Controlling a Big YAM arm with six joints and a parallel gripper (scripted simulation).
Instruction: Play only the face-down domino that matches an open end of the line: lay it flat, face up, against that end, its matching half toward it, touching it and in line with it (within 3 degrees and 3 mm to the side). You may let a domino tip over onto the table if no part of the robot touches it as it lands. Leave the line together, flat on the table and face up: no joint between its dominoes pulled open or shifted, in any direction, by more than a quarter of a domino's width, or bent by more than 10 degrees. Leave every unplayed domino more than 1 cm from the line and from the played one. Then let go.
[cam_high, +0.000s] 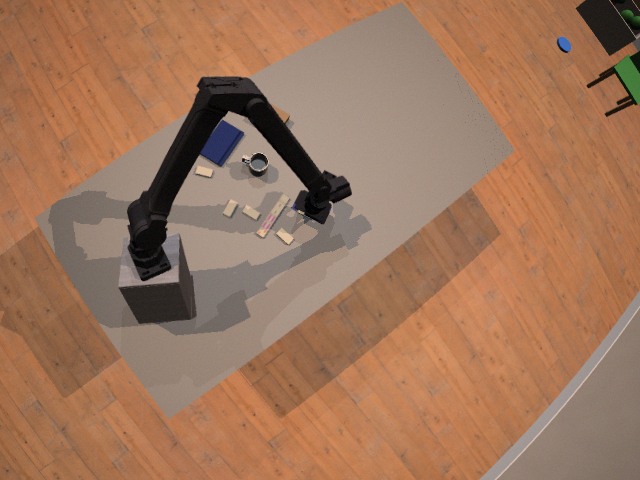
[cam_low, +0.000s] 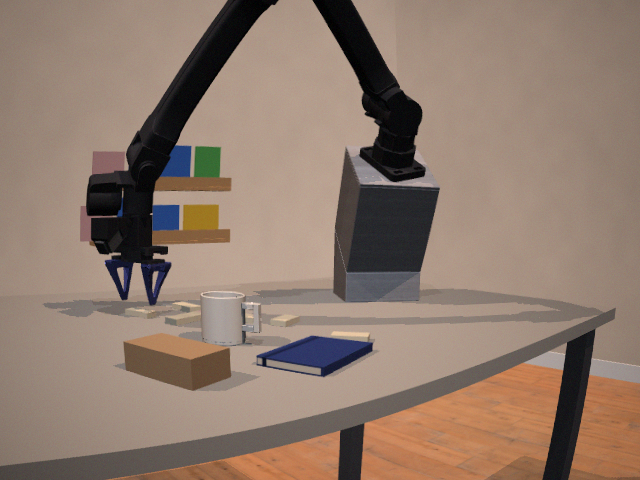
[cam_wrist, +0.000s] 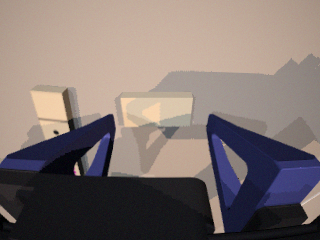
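Right now my hand is 3 cm above the cream domino. From my hand the other things lie so: blue book (35 cm to the left, 17 cm behind, 3 cm below); brown box (36 cm to the left, 3 cm ahead, 1 cm below); white mug (22 cm to the left, 9 cm behind).
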